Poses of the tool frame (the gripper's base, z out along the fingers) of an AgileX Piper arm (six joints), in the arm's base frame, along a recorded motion.
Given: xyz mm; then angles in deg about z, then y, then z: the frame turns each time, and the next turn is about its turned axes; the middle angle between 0 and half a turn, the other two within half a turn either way.
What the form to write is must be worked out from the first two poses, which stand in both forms.
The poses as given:
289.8 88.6 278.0 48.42 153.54 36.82
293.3 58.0 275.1 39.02 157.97 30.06
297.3 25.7 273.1 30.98 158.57 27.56
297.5 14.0 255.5 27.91 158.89 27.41
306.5 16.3 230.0 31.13 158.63 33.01
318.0 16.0 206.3 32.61 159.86 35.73
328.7 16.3 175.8 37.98 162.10 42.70
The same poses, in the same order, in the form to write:
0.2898 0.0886 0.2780 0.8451 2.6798 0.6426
0.2933 0.0580 0.2751 0.6810 2.7571 0.5246
0.2973 0.0257 0.2731 0.5407 2.7676 0.4810
0.2975 0.0140 0.2555 0.4871 2.7732 0.4784
0.3065 0.0163 0.2300 0.5433 2.7686 0.5761
0.3180 0.0160 0.2063 0.5692 2.7901 0.6236
0.3287 0.0163 0.1758 0.6629 2.8292 0.7453

